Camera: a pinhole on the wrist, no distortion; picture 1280 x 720 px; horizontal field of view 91.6 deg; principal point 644.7 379.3 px. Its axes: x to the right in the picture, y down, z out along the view. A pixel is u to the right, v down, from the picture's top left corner.
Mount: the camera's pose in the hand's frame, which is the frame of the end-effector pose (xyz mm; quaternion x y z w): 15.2 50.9 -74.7 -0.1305 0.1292 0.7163 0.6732
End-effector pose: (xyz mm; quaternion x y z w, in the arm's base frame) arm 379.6 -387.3 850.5 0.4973 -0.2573 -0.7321 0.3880
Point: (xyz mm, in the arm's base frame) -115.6 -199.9 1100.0
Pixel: 269.5 624.0
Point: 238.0 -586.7 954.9
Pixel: 631.3 81.5
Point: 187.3 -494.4 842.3
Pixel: 204.3 54.6
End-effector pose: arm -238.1 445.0 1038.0 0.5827 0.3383 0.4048 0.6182
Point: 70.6 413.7 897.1
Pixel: outside the picture
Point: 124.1 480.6 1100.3
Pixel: 330.1 66.8
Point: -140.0 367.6 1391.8
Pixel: 1014.3 392.2
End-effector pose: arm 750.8 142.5 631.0 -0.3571 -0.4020 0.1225 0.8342
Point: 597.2 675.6 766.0
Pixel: 655.5 117.1
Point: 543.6 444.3 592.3
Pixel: 693.9 404.4
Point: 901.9 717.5 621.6
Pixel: outside the picture
